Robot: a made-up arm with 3 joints. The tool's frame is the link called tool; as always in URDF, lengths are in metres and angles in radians. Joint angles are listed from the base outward.
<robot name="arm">
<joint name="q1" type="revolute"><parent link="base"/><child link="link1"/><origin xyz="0.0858 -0.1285 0.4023"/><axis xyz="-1 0 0"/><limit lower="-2.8" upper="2.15"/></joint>
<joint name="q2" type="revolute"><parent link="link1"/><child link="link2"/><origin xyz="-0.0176 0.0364 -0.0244"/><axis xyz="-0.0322 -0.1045 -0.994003"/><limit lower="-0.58" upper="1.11"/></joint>
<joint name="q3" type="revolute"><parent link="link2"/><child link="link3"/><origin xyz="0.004 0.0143 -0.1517"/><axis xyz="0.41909 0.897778 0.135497"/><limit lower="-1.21" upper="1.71"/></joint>
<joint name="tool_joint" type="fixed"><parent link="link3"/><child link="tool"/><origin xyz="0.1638 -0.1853 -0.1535" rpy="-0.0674 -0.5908 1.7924"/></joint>
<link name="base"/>
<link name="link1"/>
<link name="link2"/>
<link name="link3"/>
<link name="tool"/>
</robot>
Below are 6 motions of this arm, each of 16 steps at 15 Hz.
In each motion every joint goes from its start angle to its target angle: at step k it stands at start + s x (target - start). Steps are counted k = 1, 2, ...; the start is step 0. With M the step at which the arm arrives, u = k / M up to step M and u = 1 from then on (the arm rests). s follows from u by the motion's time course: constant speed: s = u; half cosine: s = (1 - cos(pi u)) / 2; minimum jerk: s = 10 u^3 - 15 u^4 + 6 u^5.
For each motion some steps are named. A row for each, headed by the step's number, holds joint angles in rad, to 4 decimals.
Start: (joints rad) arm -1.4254 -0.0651 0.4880
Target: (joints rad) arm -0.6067 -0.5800 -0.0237
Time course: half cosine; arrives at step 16
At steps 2, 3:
2: -1.3942 -0.0847 0.4685
3: -1.3564 -0.1085 0.4449

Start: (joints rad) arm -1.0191 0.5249 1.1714
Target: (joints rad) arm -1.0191 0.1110 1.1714
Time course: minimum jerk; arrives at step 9
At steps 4, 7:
4: -1.0191 0.3607 1.1714
7: -1.0191 0.1426 1.1714

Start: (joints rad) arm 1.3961 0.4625 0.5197
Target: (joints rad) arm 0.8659 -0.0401 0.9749
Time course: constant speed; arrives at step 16
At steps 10, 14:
10: 1.0647 0.1484 0.8042
14: 0.9322 0.0227 0.9180

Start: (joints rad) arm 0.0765 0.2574 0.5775
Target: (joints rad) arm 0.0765 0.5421 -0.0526
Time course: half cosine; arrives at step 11
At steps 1, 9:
1: 0.0765 0.2632 0.5647
9: 0.0765 0.5195 -0.0026

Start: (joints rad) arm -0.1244 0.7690 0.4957
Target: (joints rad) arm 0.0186 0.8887 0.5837
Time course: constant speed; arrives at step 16
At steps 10, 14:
10: -0.0350 0.8438 0.5507
14: 0.0007 0.8737 0.5727

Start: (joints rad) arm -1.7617 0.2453 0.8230
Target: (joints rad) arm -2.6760 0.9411 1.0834
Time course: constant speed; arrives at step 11
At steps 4, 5, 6, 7, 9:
4: -2.0942 0.4983 0.9177
5: -2.1773 0.5616 0.9414
6: -2.2604 0.6248 0.9650
7: -2.3435 0.6881 0.9887
9: -2.5098 0.8146 1.0361

